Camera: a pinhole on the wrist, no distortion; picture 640 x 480 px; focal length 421.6 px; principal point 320.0 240.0 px. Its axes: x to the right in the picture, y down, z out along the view. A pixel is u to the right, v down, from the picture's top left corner.
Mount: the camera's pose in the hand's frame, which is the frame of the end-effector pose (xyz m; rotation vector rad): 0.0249 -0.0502 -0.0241 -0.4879 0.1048 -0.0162
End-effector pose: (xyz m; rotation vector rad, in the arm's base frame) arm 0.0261 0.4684 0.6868 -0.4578 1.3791 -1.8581
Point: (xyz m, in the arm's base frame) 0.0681 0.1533 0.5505
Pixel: 554.5 379.7
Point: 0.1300 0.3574 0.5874
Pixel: 290.9 463.3
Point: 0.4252 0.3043 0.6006
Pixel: 137.8 323.6
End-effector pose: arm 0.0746 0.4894 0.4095 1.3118 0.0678 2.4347
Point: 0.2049 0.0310 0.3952
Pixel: outside the picture
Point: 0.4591 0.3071 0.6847
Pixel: 226.9 161.8
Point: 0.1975 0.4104 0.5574
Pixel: 283.8 244.2
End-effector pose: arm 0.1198 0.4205 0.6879 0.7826 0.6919 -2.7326
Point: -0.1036 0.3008 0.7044
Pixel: 583.1 189.7
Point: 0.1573 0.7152 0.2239
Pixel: behind the camera
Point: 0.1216 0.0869 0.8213
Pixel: 194.6 374.4
